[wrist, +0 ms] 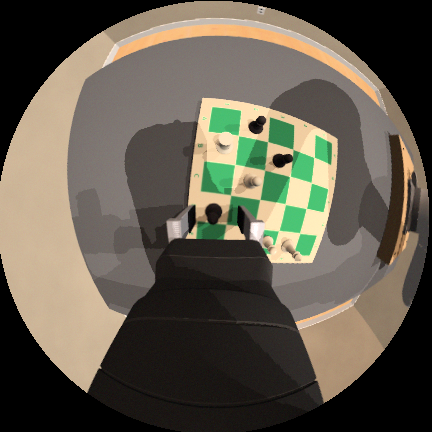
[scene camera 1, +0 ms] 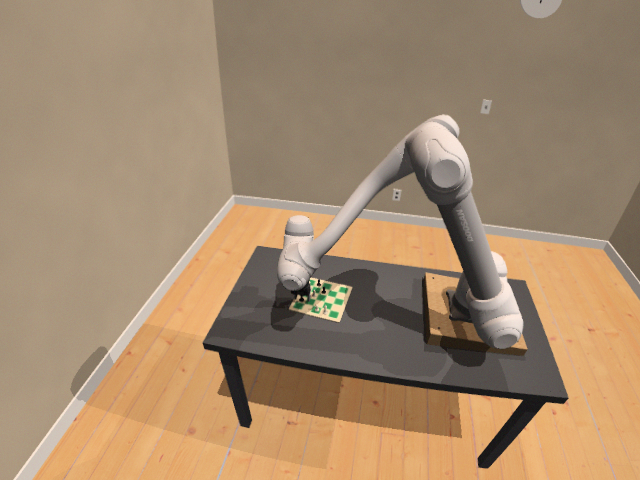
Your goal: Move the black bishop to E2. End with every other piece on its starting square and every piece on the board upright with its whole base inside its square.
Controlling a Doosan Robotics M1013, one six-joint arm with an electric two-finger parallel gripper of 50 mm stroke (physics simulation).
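Places are measured from the arm's base along level axes (x ahead, y left, z up), in centimetres.
Pixels of known places: gripper, fingertip midpoint: (wrist: 216, 213) (scene camera 1: 302, 298).
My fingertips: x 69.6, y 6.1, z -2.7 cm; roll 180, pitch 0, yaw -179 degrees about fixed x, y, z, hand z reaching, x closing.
Note:
For each thing: its top centre in the pictures, then the offset to it from my fingertips. Level surfaces: height alone.
- black piece at its top centre: (wrist: 211, 221) (scene camera 1: 301, 292) dx +0.4, dy -0.1, dz +3.4 cm
- chessboard at its top centre: (wrist: 275, 187) (scene camera 1: 321, 297) dx -7.6, dy -3.5, dz -1.0 cm
- A2 at its top centre: (wrist: 262, 117) (scene camera 1: 318, 279) dx -4.7, dy -11.2, dz +2.2 cm
- B3 at its top centre: (wrist: 290, 157) (scene camera 1: 324, 286) dx -7.9, dy -7.1, dz +2.2 cm
- B1 at its top centre: (wrist: 225, 137) dx -0.8, dy -8.3, dz +2.3 cm
- C2 at its top centre: (wrist: 257, 181) (scene camera 1: 314, 290) dx -4.2, dy -4.1, dz +2.2 cm
- E3 at its top centre: (wrist: 273, 252) (scene camera 1: 317, 304) dx -7.2, dy +4.0, dz +2.2 cm
- E4 at its top centre: (wrist: 300, 260) (scene camera 1: 325, 305) dx -10.9, dy +4.8, dz +3.4 cm
- dark table at its surface level: dz -1.6 cm
The black piece (scene camera 1: 301, 298) (wrist: 213, 212) that looks like the bishop stands on D1, near the left edge of the chessboard (scene camera 1: 345, 304) (wrist: 327, 192); its exact shape is hard to make out. My gripper (scene camera 1: 303, 294) (wrist: 216, 213) is open and empty. In the wrist view its fingers appear on either side of this piece, above the board. The cream square E2 is partly hidden by the gripper in the wrist view. Other black pieces stand on A2 (scene camera 1: 318, 283) (wrist: 257, 124) and B3 (scene camera 1: 323, 290) (wrist: 282, 160).
White pieces stand on B1 (wrist: 224, 143), C2 (scene camera 1: 313, 292) (wrist: 251, 181), E3 (scene camera 1: 316, 308) (wrist: 269, 244) and E4 (scene camera 1: 325, 310) (wrist: 290, 248). The arm's wooden base plate (scene camera 1: 433, 333) (wrist: 395, 200) is at the right of the dark table (scene camera 1: 361, 330) (wrist: 150, 90).

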